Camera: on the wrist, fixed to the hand. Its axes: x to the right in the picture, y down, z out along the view.
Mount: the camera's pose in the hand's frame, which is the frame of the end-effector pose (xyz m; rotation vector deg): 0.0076 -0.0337 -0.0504 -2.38 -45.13 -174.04
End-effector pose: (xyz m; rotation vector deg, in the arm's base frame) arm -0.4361 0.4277 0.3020 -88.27 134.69 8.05
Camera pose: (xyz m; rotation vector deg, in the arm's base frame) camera -0.4192 0.3942 0.3502 -123.14 -87.93 -1.75
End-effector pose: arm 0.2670 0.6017 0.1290 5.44 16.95 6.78
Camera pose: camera 0.2627 0.5732 0.0751 -23.88 -34.34 -163.70
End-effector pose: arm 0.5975 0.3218 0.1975 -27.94 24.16 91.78
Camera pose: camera 0.6337 0.3038 0.1517 -1.47 -47.98 -72.18
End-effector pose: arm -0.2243 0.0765 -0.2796 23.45 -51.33 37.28
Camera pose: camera -0.1688 0.0835 -0.3041 76.31 -4.26 -137.75
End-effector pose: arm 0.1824 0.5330 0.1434 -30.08 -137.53 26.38
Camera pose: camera 0.2009 0.5174 0.1995 -159.63 47.80 46.26
